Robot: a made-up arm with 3 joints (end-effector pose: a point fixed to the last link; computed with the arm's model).
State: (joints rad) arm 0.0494 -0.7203 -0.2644
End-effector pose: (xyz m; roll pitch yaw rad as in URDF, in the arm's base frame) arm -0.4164 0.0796 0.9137 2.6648 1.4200 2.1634
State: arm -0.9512 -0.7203 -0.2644
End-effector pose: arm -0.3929 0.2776 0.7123 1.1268 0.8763 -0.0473
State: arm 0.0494 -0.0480 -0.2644
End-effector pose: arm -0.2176 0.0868 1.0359 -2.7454 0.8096 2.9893
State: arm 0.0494 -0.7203 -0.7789
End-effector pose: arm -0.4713 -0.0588 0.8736 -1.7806 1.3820 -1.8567
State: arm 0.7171 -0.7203 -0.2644
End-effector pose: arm -0.2845 -0.0135 1.0206 -2.9680 0.9837 -3.0228
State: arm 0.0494 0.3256 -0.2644
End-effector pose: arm -0.0862 0.0913 1.0395 -2.6703 0.4409 3.0332
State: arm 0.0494 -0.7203 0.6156
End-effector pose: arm -0.2181 0.1845 1.0417 2.5527 0.9660 1.2968
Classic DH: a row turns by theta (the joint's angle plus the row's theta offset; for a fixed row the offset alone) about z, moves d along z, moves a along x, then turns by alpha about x. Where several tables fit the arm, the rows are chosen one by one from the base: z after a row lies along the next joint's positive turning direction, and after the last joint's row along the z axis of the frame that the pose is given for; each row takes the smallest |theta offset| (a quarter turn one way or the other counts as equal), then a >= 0, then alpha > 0; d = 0 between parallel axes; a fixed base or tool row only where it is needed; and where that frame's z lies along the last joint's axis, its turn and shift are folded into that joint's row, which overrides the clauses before.
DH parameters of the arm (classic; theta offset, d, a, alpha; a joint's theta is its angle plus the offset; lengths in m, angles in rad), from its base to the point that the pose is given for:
base (fixed): 0.0821 0.6587 -0.132 -0.8008
joint 1: -0.1177 0.0457 -0.0057 -0.7735
joint 2: 0.2111 -0.1316 0.1091 -1.5512
joint 3: -0.6412 -0.1284 0.0235 -0.9802
tool (fixed): -1.8494 -0.3639 0 0

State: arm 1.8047 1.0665 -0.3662
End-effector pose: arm -0.0643 0.3650 0.6138 2.3211 -1.0215 -0.8654
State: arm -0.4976 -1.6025 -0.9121
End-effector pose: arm -0.4255 0.0333 0.4109 0.0061 0.3529 -0.5716
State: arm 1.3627 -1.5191 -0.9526
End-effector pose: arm -0.2123 -0.3496 0.8395 2.3686 1.4669 -2.9966
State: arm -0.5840 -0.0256 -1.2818
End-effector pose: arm -0.4847 -0.1030 0.9215 -2.3917 1.2074 -2.3989
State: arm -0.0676 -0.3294 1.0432
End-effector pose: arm 0.0237 0.1435 1.0780 3.1295 0.8784 1.2816
